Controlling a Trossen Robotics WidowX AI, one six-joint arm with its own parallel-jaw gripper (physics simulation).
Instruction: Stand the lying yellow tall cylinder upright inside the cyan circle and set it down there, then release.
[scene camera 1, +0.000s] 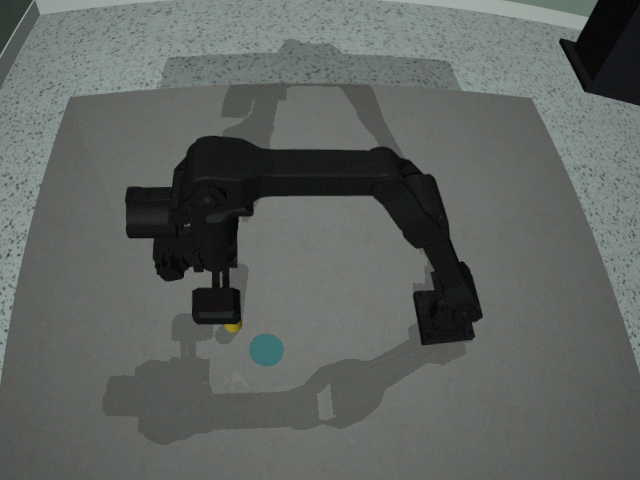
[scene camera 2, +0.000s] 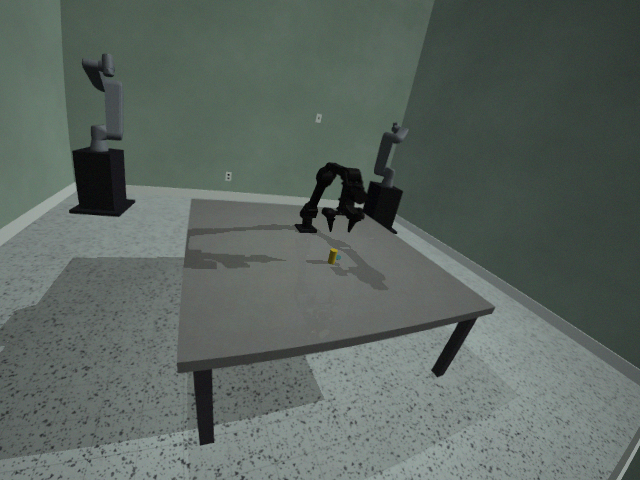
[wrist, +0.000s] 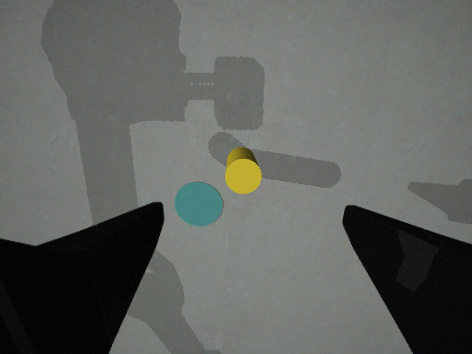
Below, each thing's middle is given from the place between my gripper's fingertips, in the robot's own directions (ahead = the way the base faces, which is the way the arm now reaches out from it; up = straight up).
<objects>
The yellow cylinder (wrist: 243, 175) is 1 cm behind my hand and 13 cm below it. Also, from my hand: cyan circle (scene camera 1: 266, 350): 7 cm behind, 4 cm to the left, 16 cm below.
</objects>
